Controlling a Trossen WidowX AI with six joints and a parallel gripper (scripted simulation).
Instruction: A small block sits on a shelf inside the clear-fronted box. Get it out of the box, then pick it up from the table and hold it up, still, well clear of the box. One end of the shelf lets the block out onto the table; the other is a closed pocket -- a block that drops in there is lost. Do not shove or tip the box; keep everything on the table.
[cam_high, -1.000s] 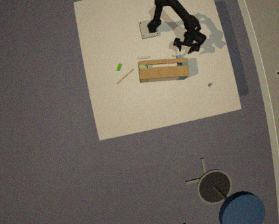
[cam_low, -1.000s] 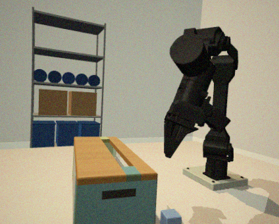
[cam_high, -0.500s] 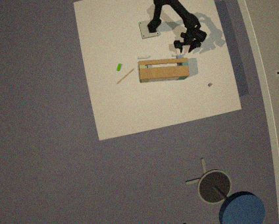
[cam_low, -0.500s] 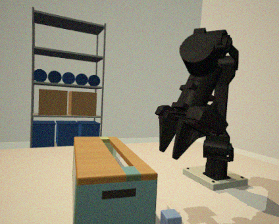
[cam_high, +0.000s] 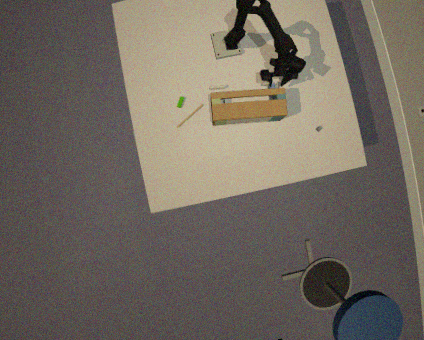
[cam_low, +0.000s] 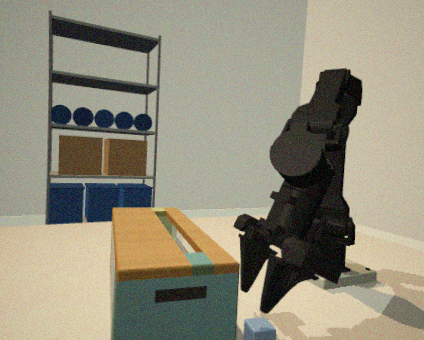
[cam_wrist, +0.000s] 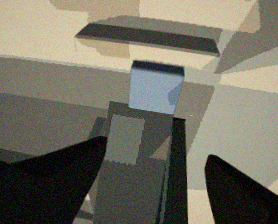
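Right now the bluish block is 50 mm below my gripper tip and 20 mm behind it. Round my gripper tip: thin wooden stick (490 mm to the right, 60 mm below, 60 mm ahead); box (170 mm to the right, 50 mm ahead); small grey object (260 mm ahead, 230 mm to the left, 60 mm below).
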